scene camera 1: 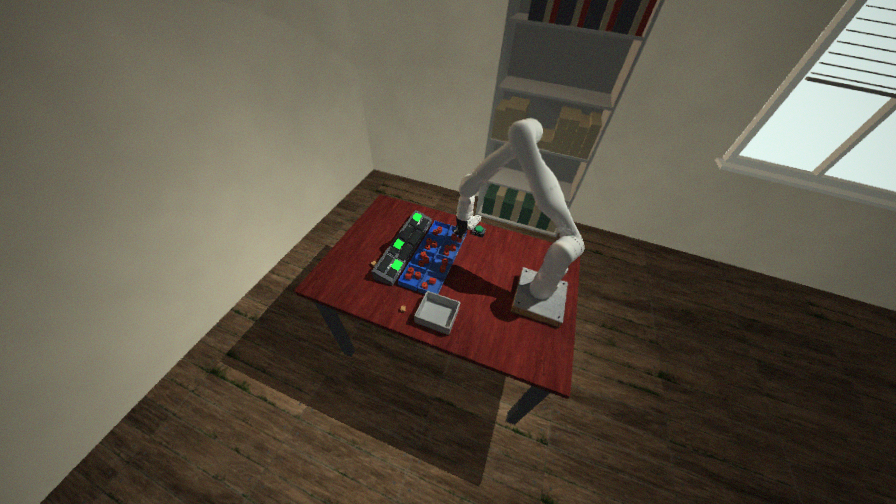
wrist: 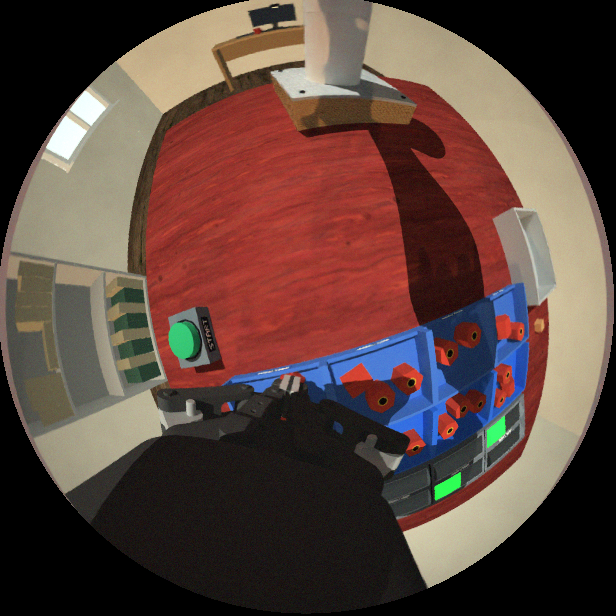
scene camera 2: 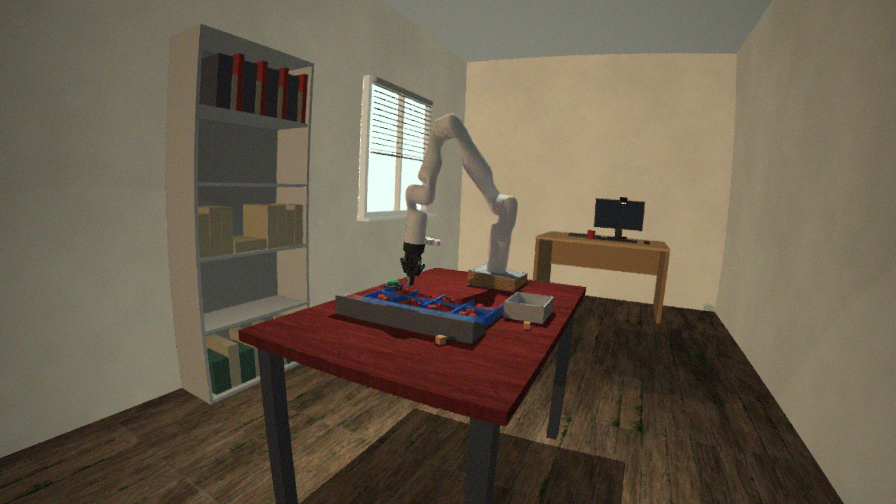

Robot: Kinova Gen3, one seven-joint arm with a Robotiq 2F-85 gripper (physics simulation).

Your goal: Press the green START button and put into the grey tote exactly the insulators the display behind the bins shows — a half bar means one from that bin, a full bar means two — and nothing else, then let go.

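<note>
The green START button (scene camera 1: pixel 478 230) sits at the table's far edge and also shows in the wrist view (wrist: pixel 183 339). Beside it is the blue bin tray (scene camera 1: pixel 432 255), holding several red insulators (wrist: pixel 379 393). My gripper (wrist: pixel 289 383) hangs over the end bin nearest the button. Its fingertips are almost touching, and a red insulator shows just beyond them. The side view (scene camera 2: pixel 411 283) shows the fingers closed to a point just above the tray. The display (scene camera 1: pixel 401 247) behind the bins has three green bars lit. The grey tote (scene camera 1: pixel 436 311) stands empty at the tray's other end.
Two small tan cubes (scene camera 1: pixel 402 307) (scene camera 1: pixel 372 262) lie on the red table near the tote and the display. The arm's base (scene camera 1: pixel 540 300) stands on the table right of the tray. A bookshelf (scene camera 2: pixel 241 206) stands just behind the button's end.
</note>
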